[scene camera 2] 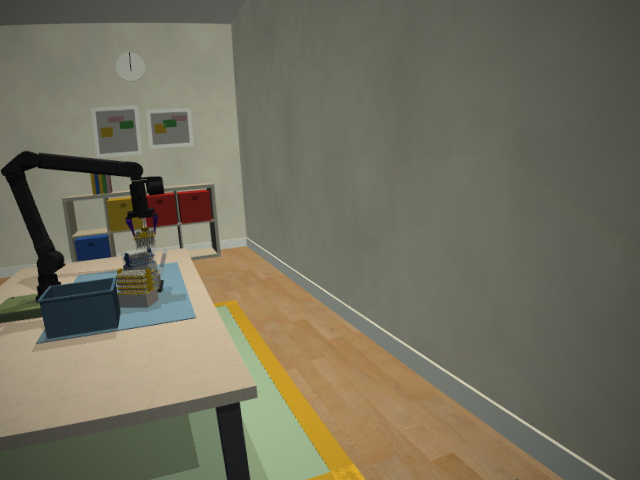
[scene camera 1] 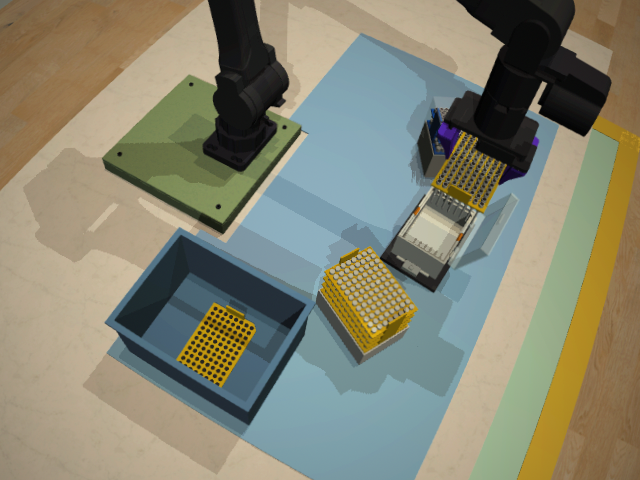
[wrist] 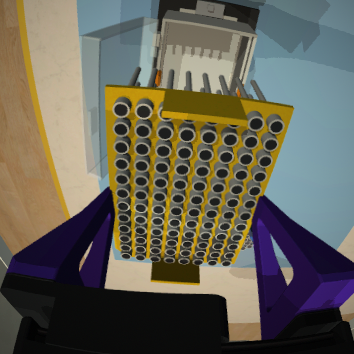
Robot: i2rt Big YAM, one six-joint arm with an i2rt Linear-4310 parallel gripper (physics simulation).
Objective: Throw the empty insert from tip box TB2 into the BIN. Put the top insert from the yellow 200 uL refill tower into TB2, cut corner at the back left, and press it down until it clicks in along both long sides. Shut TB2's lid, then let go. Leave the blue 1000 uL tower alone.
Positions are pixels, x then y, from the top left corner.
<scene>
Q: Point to a clear lid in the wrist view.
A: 109,55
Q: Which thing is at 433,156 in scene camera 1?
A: A blue tip box.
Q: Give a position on a blue bin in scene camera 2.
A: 75,308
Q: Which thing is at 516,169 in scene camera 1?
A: My gripper.
</scene>
